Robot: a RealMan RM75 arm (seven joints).
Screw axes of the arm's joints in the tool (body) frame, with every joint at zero. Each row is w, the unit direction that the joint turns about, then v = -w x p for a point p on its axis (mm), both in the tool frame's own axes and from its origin. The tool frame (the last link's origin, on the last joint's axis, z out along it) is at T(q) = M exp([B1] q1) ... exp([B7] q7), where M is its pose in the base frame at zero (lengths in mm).
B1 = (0, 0, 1, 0, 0, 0)
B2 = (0, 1, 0, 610, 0, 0)
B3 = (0, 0, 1, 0, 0, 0)
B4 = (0, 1, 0, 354, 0, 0)
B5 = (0, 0, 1, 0, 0, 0)
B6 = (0, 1, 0, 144, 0, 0)
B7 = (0, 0, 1, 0, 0, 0)
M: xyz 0 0 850.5 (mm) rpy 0 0 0 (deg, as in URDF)
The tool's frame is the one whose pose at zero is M.
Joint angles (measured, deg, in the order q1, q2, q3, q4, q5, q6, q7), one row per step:
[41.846 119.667 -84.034 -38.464 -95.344 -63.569 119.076]
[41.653 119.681 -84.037 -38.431 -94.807 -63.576 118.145]
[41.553 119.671 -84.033 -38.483 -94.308 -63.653 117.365]
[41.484 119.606 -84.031 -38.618 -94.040 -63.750 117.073]
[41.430 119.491 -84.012 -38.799 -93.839 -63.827 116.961]
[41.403 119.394 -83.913 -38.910 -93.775 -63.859 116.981]
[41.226 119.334 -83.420 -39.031 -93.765 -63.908 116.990]
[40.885 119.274 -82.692 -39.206 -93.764 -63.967 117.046]
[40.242 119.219 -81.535 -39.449 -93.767 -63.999 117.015]
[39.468 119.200 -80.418 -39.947 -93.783 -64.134 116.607]
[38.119 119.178 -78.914 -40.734 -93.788 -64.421 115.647]
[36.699 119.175 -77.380 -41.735 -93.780 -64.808 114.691]
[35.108 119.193 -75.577 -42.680 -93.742 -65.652 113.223]
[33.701 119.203 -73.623 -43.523 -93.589 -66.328 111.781]
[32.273 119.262 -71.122 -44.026 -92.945 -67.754 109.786]
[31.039 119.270 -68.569 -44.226 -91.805 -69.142 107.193]
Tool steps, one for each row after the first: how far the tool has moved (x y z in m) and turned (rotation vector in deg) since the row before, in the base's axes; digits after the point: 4 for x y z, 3 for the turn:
[0.0002 -0.0004 0.0002 0.279 0.343 0.487]
[-0.0006 -0.0001 0.0005 0.235 0.356 0.539]
[-0.0005 0.0002 0.0008 0.128 0.208 0.264]
[-0.0004 0.0005 0.0012 0.153 0.156 0.157]
[0.0000 0.0006 0.0011 0.150 0.082 -0.009]
[0.0008 0.0010 0.0019 0.369 0.290 -0.310]
[0.0016 0.0012 0.0027 0.526 0.437 -0.579]
[0.0034 0.0015 0.0040 0.894 0.664 -0.957]
[0.0031 0.0009 0.0042 0.996 0.629 -0.460]
[0.0058 0.0002 0.0060 1.466 0.761 -0.418]
[0.0055 -0.0001 0.0066 1.544 0.786 -0.296]
[0.0067 -0.0014 0.0072 1.533 0.853 -0.011]
[0.0063 -0.0004 0.0079 1.825 0.882 -0.113]
[0.0065 -0.0017 0.0089 1.807 1.577 0.058]
[0.0060 -0.0012 0.0096 2.263 1.692 0.409]

